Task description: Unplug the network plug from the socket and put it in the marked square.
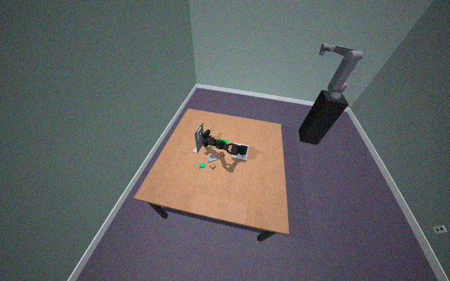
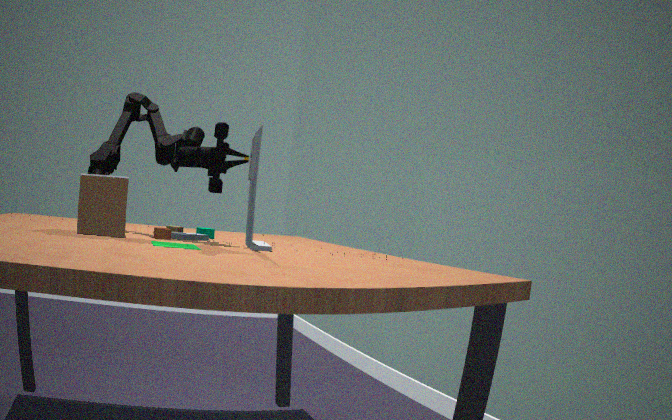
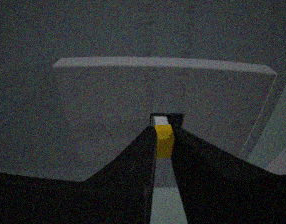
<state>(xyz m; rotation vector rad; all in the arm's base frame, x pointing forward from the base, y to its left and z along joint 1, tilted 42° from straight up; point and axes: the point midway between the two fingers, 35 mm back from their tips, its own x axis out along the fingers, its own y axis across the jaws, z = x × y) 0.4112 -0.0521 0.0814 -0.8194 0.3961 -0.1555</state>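
The green marked square is 20 cm behind my gripper tip, 13 cm to the right of it and 23 cm below it. Also, from my gripper tip: flat grey block 14 cm behind, 11 cm to the left, 22 cm below; yellow network plug 1 cm ahead; upright grey panel 3 cm ahead, 9 cm below.
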